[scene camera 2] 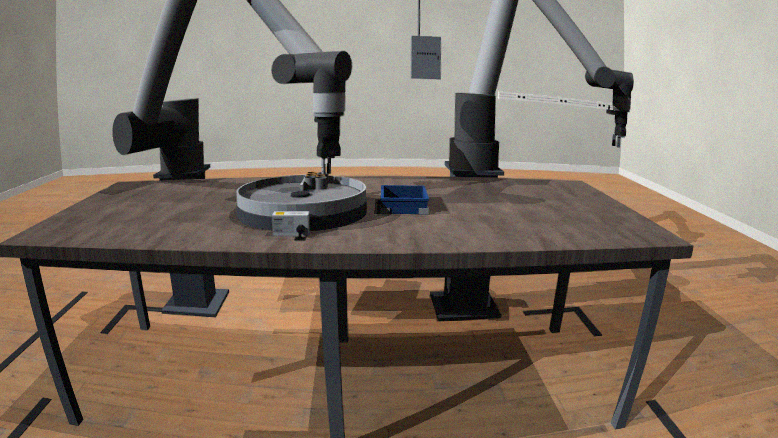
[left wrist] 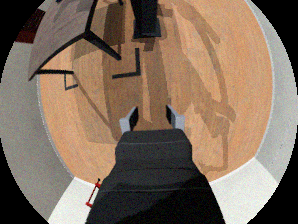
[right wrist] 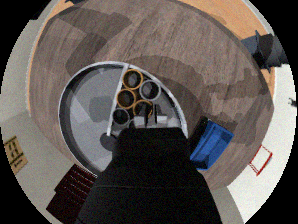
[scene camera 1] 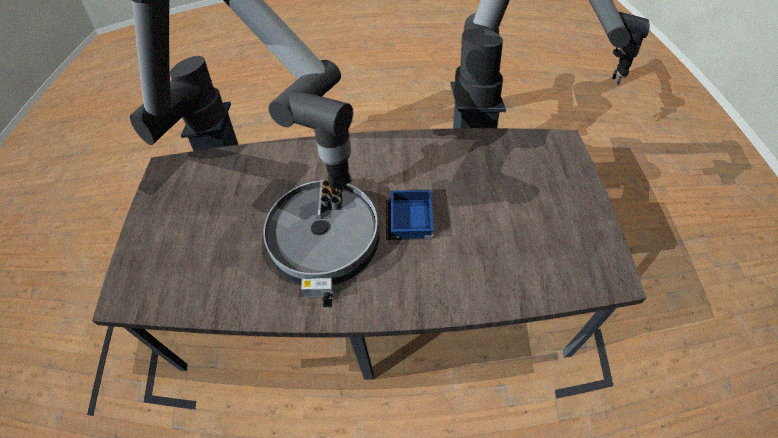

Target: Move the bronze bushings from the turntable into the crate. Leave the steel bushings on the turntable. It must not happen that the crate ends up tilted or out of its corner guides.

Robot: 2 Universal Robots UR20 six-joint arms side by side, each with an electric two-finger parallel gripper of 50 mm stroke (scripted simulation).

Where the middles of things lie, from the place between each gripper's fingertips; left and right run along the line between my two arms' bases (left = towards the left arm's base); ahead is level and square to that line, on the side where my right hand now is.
Labels:
My right hand (scene camera 2: 326,173) is 80 mm short of the blue crate (scene camera 1: 411,210), 260 mm to the right of it and 90 mm above it.
Right now my left hand is 1230 mm to the left of the blue crate, 780 mm short of it and 140 mm above it.

